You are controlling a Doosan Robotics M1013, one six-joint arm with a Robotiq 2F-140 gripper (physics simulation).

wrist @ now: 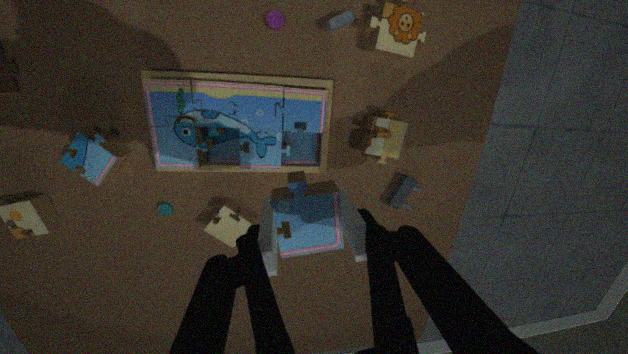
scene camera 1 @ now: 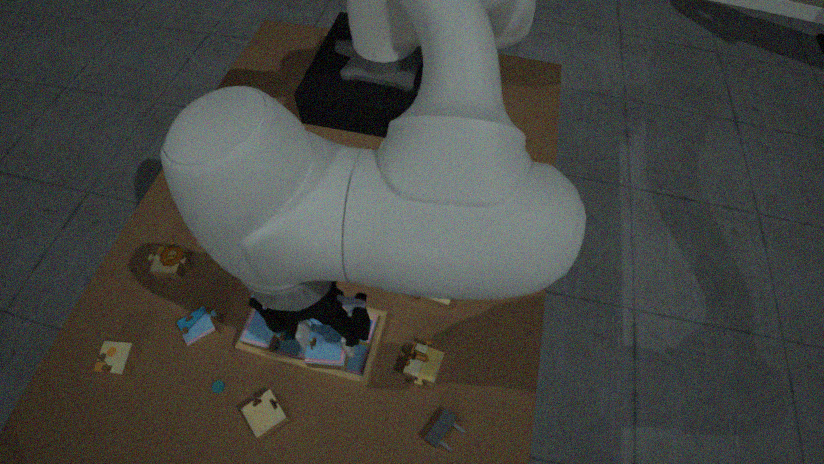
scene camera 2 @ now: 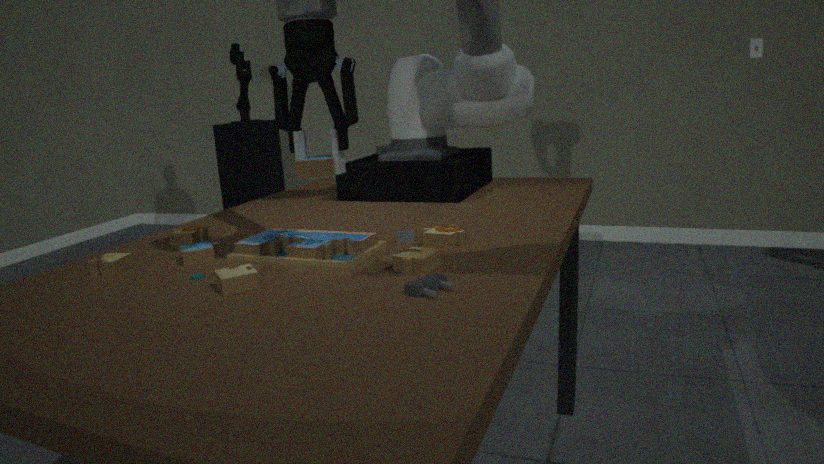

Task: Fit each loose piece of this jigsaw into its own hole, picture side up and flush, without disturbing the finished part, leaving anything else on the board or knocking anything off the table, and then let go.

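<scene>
My gripper (scene camera 1: 326, 337) (scene camera 2: 318, 151) (wrist: 305, 204) is shut on a blue corner piece (scene camera 1: 325, 349) (scene camera 2: 314, 168) (wrist: 312, 225) with a pink border on two sides, held picture side up, high above the table. In the wrist view it lies below the lower right of the jigsaw board (scene camera 1: 271, 354) (scene camera 2: 288, 259) (wrist: 240, 78). The board's whale picture has two holes, one at the lower right corner (wrist: 302, 146) and one left of middle in the lower row (wrist: 222, 152). A loose blue piece (scene camera 1: 197, 328) (scene camera 2: 197, 254) (wrist: 100, 159) with one pink edge lies left of the board, picture side up.
Cream pieces (wrist: 397, 137) (wrist: 226, 226) (wrist: 30, 216) and a lion piece (wrist: 402, 27) lie around the board. Another orange-pictured piece (scene camera 1: 167, 262) lies far left. A grey pronged object (wrist: 397, 190), teal disc (wrist: 165, 208), purple disc (wrist: 275, 19) and grey-blue block (wrist: 341, 20) also lie there.
</scene>
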